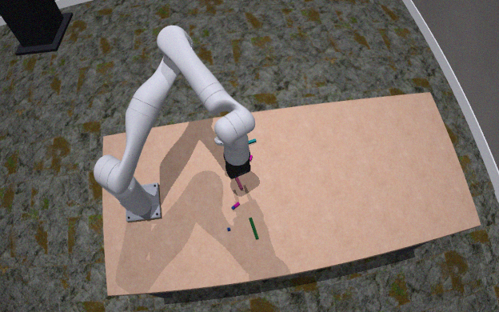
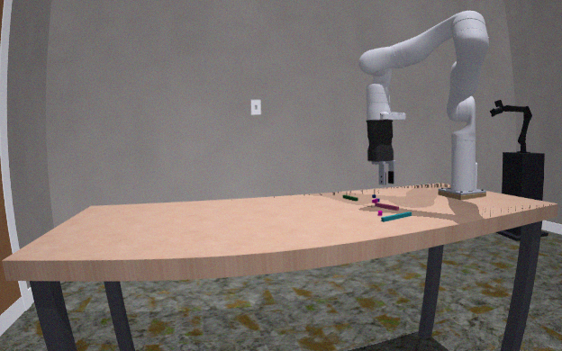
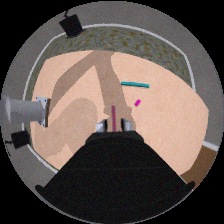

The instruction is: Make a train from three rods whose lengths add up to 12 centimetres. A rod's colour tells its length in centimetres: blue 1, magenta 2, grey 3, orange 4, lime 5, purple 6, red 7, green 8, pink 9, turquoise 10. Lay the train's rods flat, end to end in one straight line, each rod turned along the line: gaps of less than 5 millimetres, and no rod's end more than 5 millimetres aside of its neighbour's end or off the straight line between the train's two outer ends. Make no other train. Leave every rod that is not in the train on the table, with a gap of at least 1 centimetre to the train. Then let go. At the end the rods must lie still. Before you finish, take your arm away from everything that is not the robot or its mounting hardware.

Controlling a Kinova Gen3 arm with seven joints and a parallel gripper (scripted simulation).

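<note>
Right now my hand is 8 cm above the pink rod. From my hand the other things lie so: turquoise rod: 14 cm to the left, 8 cm below, 2 cm ahead; then green rod: 19 cm to the right, 8 cm below, 7 cm ahead.
</note>
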